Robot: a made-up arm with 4 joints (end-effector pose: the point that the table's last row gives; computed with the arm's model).
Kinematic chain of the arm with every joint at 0, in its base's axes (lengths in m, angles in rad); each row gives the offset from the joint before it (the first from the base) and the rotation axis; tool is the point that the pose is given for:
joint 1: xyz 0 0 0.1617 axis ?
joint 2: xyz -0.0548 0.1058 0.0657 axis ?
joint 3: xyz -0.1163 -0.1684 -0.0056 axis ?
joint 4: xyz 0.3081 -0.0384 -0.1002 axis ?
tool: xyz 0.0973 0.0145 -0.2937
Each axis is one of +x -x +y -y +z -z.
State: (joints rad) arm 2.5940 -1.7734 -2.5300 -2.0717
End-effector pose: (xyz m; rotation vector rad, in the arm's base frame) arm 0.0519 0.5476 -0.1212 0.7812 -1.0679 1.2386
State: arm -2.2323 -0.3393 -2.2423 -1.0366
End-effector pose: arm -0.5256 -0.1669 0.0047 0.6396 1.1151 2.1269
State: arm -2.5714 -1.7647 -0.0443 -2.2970
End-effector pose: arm -0.3088 -0.2215 -0.1657 -1.0370 1.0240 1.0769
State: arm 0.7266 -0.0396 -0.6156 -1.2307
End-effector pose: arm 0.0245 -0.4020 -0.0864 -0.9474 0.2178 -0.8993
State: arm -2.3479 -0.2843 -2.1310 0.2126
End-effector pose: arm -0.4490 -0.3162 0.0414 -1.0852 -0.7916 -2.3209
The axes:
joint 1: +y
joint 2: +x
joint 3: +x
joint 4: +z

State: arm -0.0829 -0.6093 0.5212 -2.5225
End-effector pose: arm 0.0846 -0.1764 -0.0576 0.0690 -0.1445 -2.5222
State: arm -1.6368 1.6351 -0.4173 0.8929
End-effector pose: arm 0.1818 0.5079 0.3609 0.2464 -1.8584 1.6218
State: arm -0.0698 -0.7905 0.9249 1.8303
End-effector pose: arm 0.1119 0.0876 -0.0329 0.0308 -0.1721 1.8310
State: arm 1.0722 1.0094 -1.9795 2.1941
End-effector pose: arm -0.2562 -0.2859 -0.0557 0.6352 1.6307 2.2756
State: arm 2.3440 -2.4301 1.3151 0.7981
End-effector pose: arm -0.1578 -0.1058 0.0439 0.3358 2.3466 1.6925
